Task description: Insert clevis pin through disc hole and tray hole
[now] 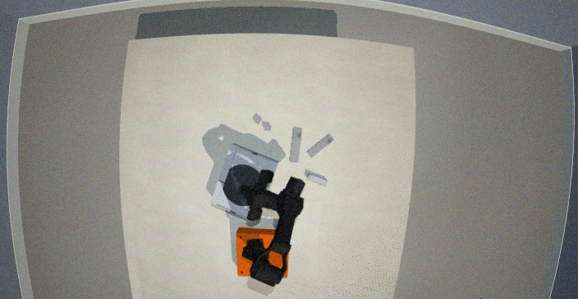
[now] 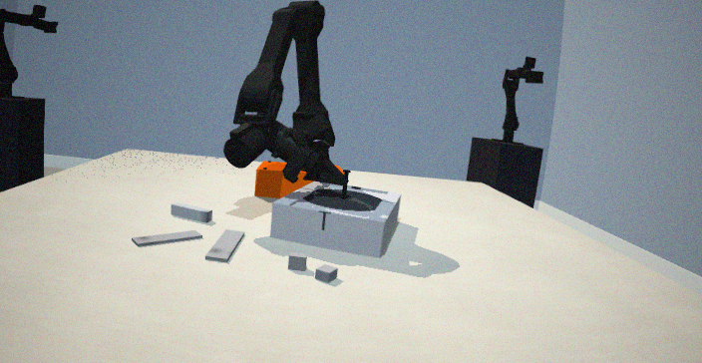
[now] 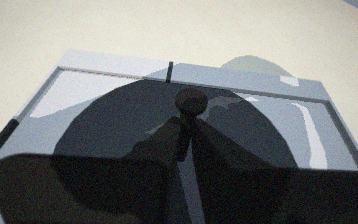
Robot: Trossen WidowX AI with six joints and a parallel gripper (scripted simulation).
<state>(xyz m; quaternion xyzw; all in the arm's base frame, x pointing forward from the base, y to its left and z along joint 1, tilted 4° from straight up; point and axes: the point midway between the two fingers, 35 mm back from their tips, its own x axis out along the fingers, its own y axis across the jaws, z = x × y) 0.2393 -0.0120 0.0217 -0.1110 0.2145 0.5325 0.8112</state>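
The steel tray lies 10 mm ahead of my gripper tip and 40 mm below it. Also, from my gripper tip: clevis pin right at my gripper tip; dark aluminium disc 30 mm below; grey block 20 mm behind, 280 mm to the right, 80 mm below.
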